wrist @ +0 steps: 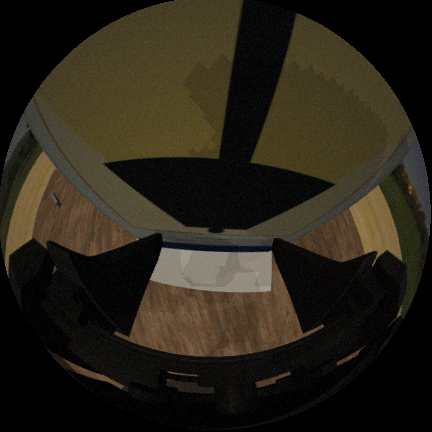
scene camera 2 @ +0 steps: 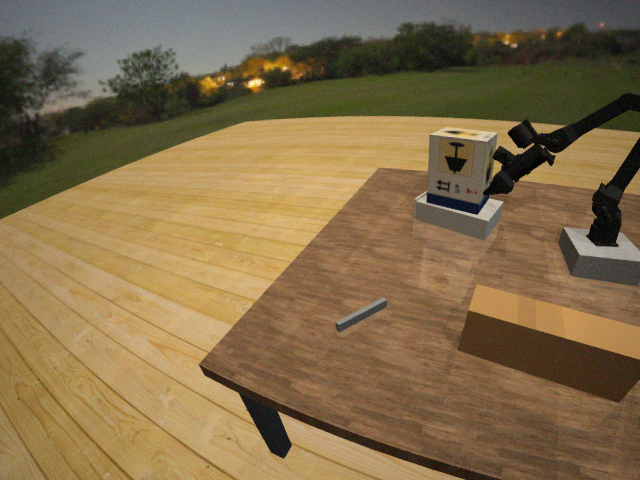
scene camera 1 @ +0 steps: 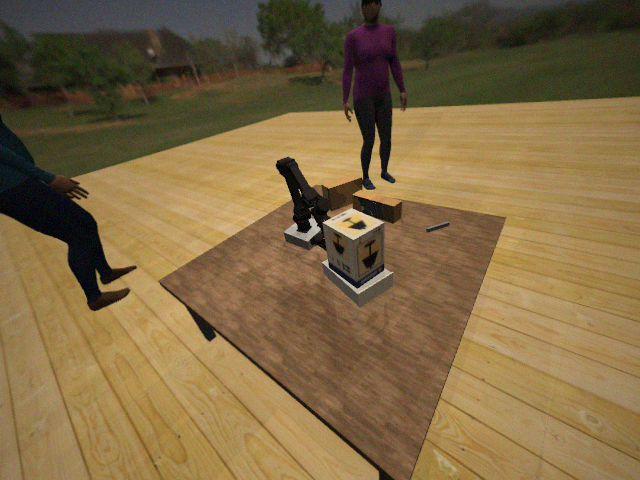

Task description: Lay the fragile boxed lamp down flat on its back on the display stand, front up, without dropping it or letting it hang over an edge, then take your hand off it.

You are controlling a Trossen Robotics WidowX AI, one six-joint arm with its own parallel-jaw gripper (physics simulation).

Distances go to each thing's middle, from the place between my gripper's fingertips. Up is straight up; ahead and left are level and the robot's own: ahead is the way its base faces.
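Scene:
As I see it, the display stand (scene camera 2: 469, 226) is 9 cm below my hand, 3 cm to the right of it and 8 cm ahead of it.

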